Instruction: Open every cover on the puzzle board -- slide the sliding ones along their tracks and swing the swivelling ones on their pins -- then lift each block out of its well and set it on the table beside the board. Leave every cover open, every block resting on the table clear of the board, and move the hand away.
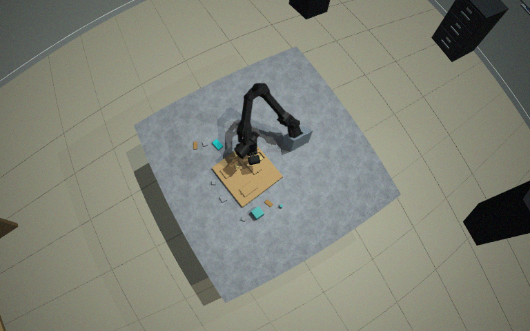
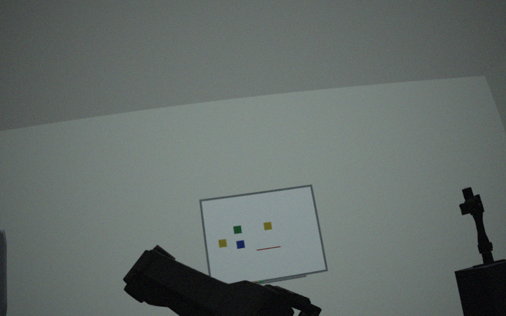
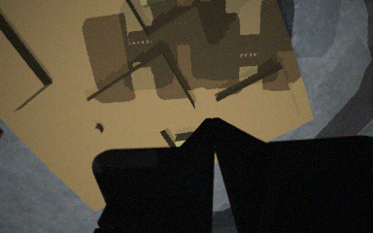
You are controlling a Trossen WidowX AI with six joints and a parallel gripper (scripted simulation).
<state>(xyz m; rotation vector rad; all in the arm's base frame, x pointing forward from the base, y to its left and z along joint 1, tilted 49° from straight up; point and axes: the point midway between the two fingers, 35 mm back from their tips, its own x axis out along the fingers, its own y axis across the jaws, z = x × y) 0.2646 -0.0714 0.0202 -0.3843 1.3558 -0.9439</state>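
Now: the tan puzzle board 7 cm ahead of my gripper tip, 6 cm to the left of it and 5 cm below it. From my gripper tip the other things lie so: tiny teal cube: 34 cm to the left, 6 cm below, 2 cm ahead; purple block: 21 cm to the right, 8 cm behind, 6 cm below; orange block: 29 cm to the left, 7 cm below, 7 cm ahead.
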